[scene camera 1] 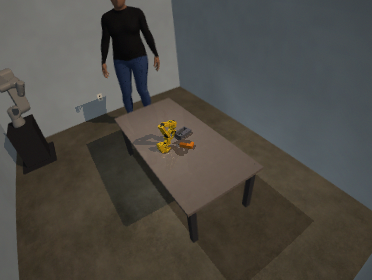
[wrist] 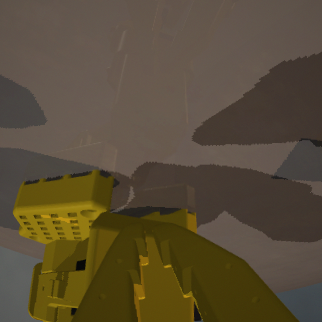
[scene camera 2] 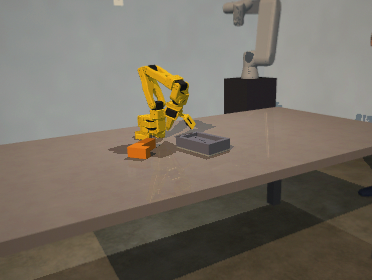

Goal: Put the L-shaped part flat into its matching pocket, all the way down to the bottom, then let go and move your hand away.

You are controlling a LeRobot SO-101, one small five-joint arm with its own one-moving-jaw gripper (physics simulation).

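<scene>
The orange L-shaped part [scene camera 1: 186, 145] [scene camera 2: 141, 149] lies flat on the brown table [scene camera 1: 210, 180] [scene camera 2: 270, 135] [wrist: 160, 80], just in front of the yellow arm's base. The grey block with the pocket [scene camera 1: 184, 132] [scene camera 2: 202, 143] stands a little beside it, and its pocket holds nothing. A grey corner at the right edge of the wrist view [wrist: 303, 161] looks like this block. My gripper [scene camera 1: 169, 140] [scene camera 2: 169, 126] [wrist: 150, 220] is shut and empty. It is folded back and points down at the table close to the arm's base, apart from both the part and the block.
A person in black [scene camera 1: 129, 45] stands behind the table's far end. A grey robot arm [scene camera 1: 14, 90] [scene camera 2: 261, 39] stands on a black pedestal [scene camera 2: 249, 93] off the table. The arm's shadows fall across the table around the base.
</scene>
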